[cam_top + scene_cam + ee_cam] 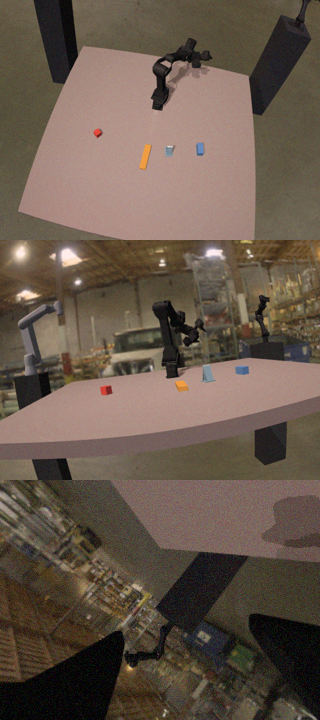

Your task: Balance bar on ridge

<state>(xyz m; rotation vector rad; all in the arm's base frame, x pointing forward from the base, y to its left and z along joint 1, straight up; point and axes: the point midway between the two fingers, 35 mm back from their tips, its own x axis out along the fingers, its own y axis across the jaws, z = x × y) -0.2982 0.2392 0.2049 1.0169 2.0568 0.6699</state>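
Right now my gripper tip is 68 cm short of the orange bar, 29 cm to the left of it and 18 cm above it. The rest, counted from my gripper tip: blue block: 58 cm ahead, 1 cm to the left, 18 cm below; red cube: 59 cm ahead, 58 cm to the right, 18 cm below.
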